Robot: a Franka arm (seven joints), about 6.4 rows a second.
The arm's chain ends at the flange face. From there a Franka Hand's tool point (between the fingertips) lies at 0.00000 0.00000 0.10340 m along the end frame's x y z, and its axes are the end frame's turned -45 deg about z.
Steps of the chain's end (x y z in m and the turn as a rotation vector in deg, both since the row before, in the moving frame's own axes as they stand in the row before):
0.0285, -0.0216, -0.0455, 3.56, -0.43, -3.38
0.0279, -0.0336, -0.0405, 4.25, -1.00, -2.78
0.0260, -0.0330, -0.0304, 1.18, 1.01, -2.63
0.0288, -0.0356, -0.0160, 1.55, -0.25, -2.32
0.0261, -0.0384, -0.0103, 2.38, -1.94, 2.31
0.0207, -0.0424, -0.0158, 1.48, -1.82, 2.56
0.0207, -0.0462, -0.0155, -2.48, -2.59, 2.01
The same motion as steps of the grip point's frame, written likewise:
0.0393, -0.0003, -0.0457, 2.82, 2.21, -3.38
0.0475, -0.0108, -0.0408, 3.71, 2.30, -2.78
0.0445, -0.0052, -0.0304, 0.12, 1.55, -2.63
0.0471, -0.0071, -0.0160, 1.27, 0.92, -2.32
0.0463, -0.0142, -0.0104, 3.05, 0.31, 2.31
0.0443, -0.0196, -0.0159, 2.33, -0.24, 2.56
0.0408, -0.0183, -0.0157, 0.08, -3.59, 2.01

